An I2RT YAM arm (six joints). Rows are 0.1 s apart.
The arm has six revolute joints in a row. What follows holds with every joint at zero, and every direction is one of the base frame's. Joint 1 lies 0.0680 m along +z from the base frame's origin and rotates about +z. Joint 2 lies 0.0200 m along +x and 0.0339 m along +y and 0.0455 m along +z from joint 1 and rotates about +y. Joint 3 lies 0.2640 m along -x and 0.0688 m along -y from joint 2 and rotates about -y. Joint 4 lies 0.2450 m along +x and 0.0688 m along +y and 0.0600 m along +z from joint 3 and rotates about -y. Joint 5 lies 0.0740 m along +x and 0.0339 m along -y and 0.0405 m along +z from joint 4 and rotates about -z. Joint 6 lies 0.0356 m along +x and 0.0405 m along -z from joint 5 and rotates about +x. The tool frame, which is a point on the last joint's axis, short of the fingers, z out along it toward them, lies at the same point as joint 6; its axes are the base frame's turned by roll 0.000, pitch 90.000 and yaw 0.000 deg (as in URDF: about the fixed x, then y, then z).
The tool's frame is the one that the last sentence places.
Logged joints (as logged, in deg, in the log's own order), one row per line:
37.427 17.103 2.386 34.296 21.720 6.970
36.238 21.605 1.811 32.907 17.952 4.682
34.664 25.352 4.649 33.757 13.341 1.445
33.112 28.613 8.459 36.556 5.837 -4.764
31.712 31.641 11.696 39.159 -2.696 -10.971
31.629 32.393 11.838 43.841 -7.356 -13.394
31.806 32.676 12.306 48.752 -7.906 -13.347
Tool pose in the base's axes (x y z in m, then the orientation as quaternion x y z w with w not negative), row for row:
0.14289 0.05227 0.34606 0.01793 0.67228 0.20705 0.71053
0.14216 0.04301 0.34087 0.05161 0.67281 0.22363 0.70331
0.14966 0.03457 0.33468 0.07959 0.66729 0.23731 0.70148
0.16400 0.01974 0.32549 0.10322 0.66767 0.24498 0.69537
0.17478 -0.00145 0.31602 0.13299 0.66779 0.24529 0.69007
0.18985 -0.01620 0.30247 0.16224 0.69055 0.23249 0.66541
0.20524 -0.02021 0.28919 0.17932 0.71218 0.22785 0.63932
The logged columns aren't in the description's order. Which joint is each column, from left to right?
Columns, left to right: joint 3, joint 6, joint 4, joint 2, joint 1, joint 5.
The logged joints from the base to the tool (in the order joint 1, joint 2, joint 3, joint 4, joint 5, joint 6), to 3 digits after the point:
21.720 34.296 37.427 2.386 6.970 17.103
17.952 32.907 36.238 1.811 4.682 21.605
13.341 33.757 34.664 4.649 1.445 25.352
5.837 36.556 33.112 8.459 -4.764 28.613
-2.696 39.159 31.712 11.696 -10.971 31.641
-7.356 43.841 31.629 11.838 -13.394 32.393
-7.906 48.752 31.806 12.306 -13.347 32.676

